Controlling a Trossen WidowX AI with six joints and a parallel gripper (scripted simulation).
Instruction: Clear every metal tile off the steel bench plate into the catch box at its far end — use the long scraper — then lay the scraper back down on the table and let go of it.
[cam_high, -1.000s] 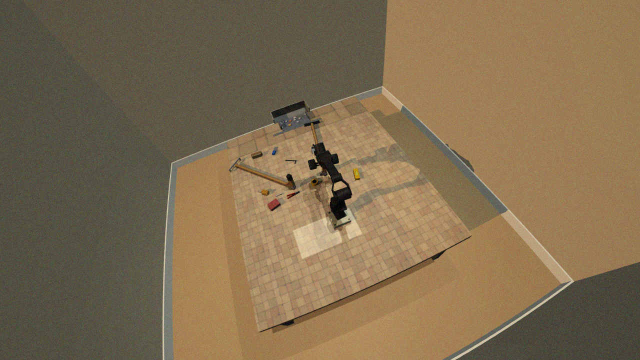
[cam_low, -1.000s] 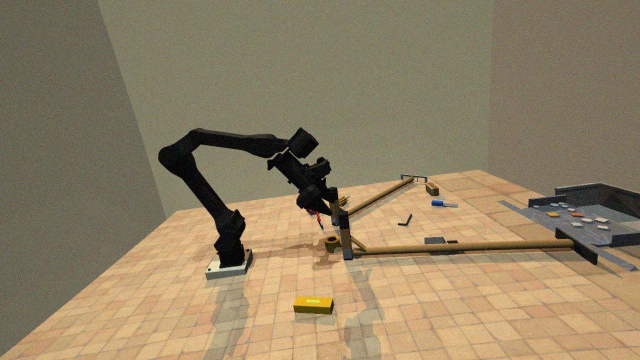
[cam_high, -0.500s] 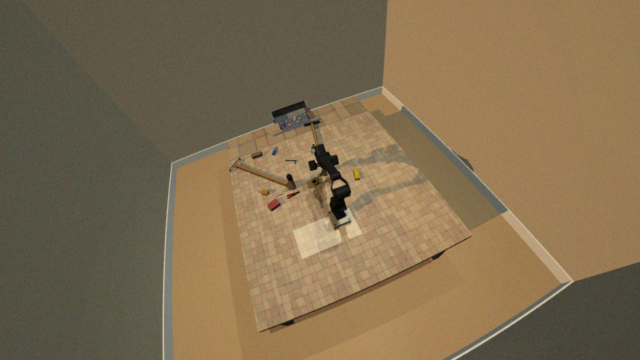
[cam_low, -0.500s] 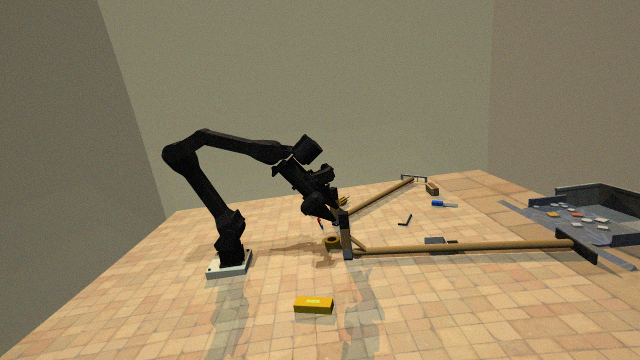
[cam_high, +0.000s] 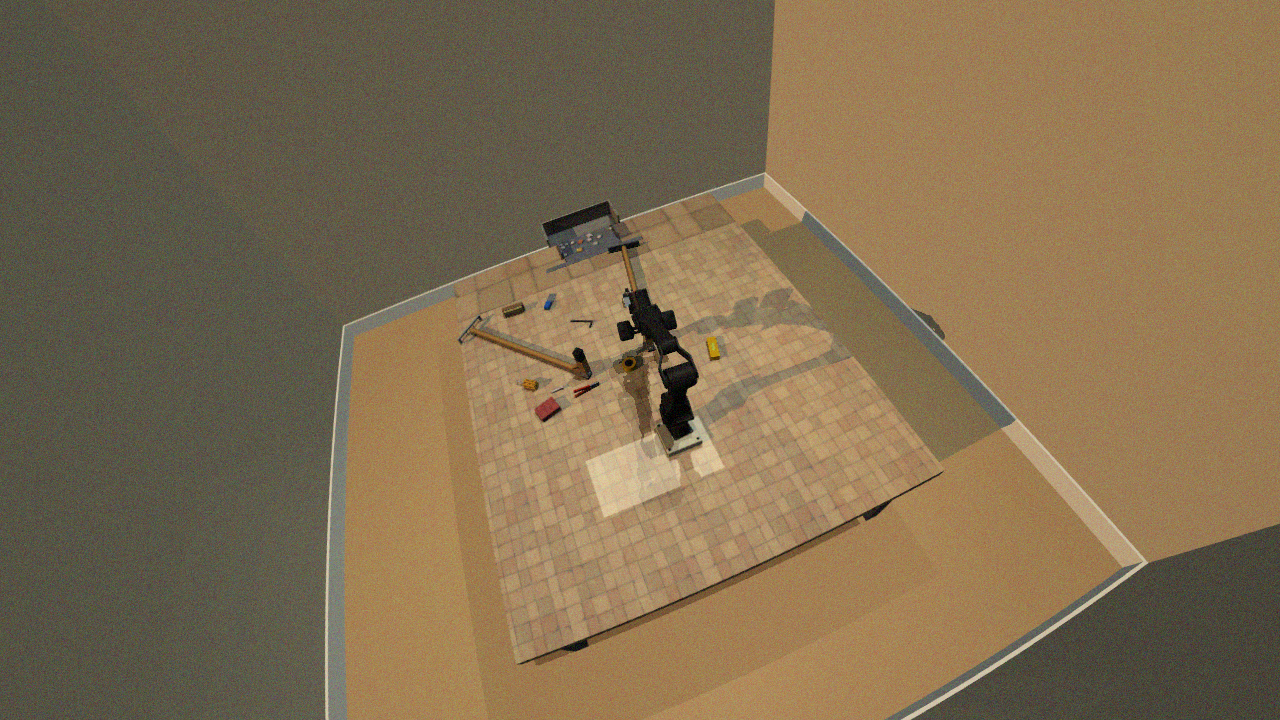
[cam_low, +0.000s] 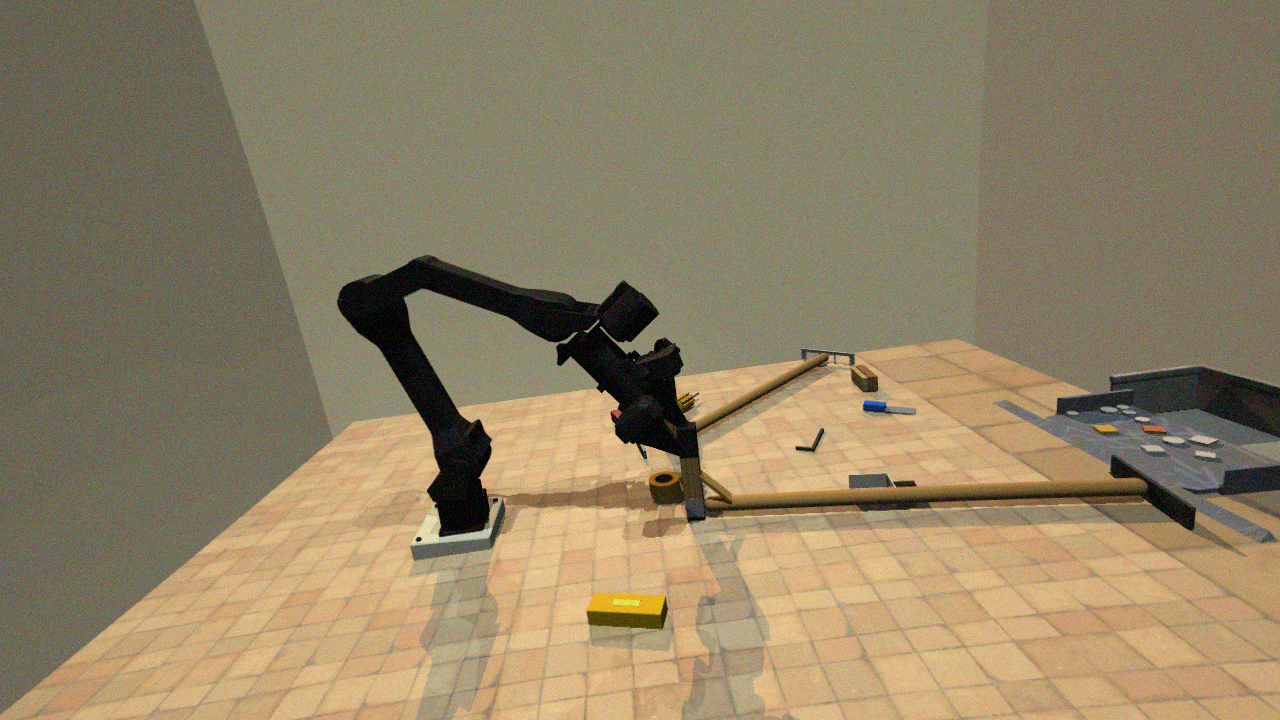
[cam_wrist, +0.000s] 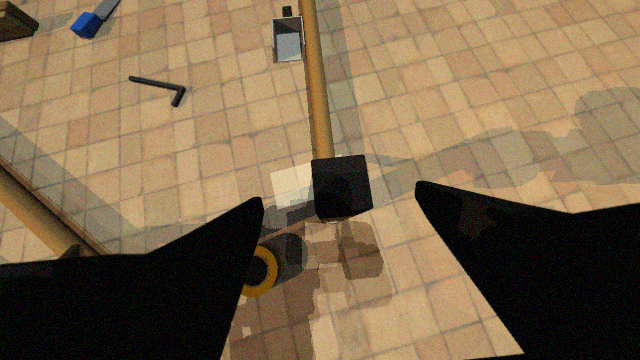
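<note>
My gripper tip is 30 mm past the yellow tape roll, 100 mm to the right of it and 110 mm above it. The rest, counted from my gripper tip: red screwdriver: 50 mm behind, 260 mm to the left, 110 mm below; yellow block: 120 mm behind, 180 mm to the right, 110 mm below; small grey box: 280 mm ahead, 40 mm to the right, 120 mm below.
</note>
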